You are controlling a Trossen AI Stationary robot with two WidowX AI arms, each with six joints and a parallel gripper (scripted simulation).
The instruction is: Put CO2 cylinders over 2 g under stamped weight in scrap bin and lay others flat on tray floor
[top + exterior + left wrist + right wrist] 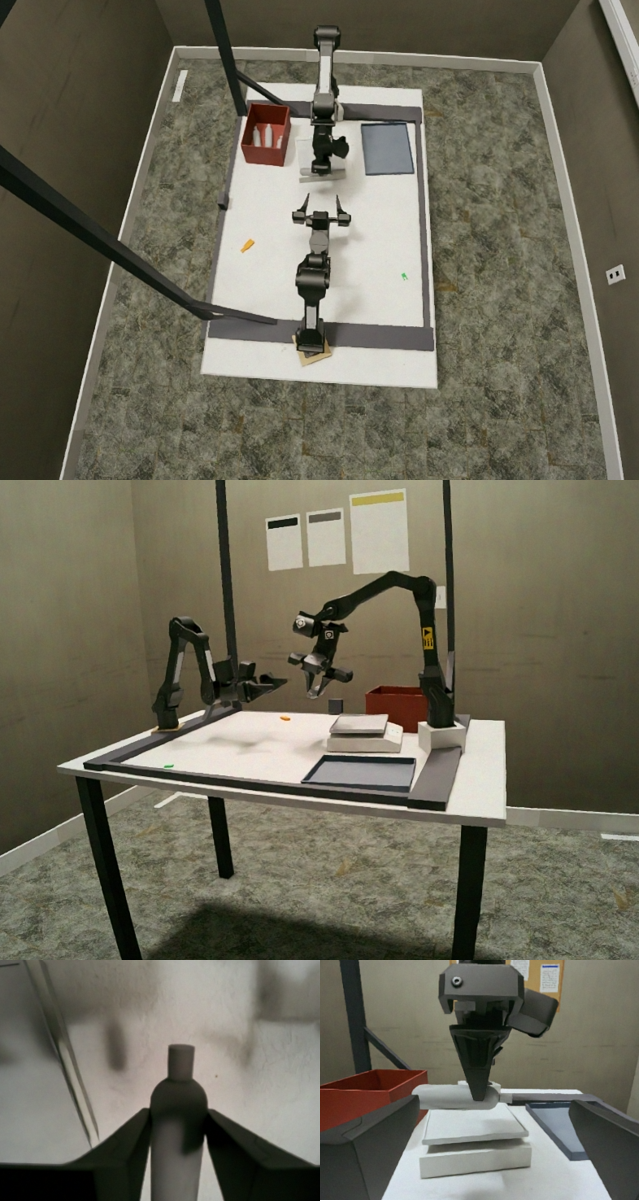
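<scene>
The CO2 cylinder lies 4 cm below my left hand and 1 cm to the right of it. From my left hand the other things lie so: scale (14 cm below, 13 cm to the left, 2 cm behind); scale platform (13 cm below, 12 cm to the left, 1 cm behind); red scrap bin (23 cm behind, 21 cm to the left, 15 cm below).
</scene>
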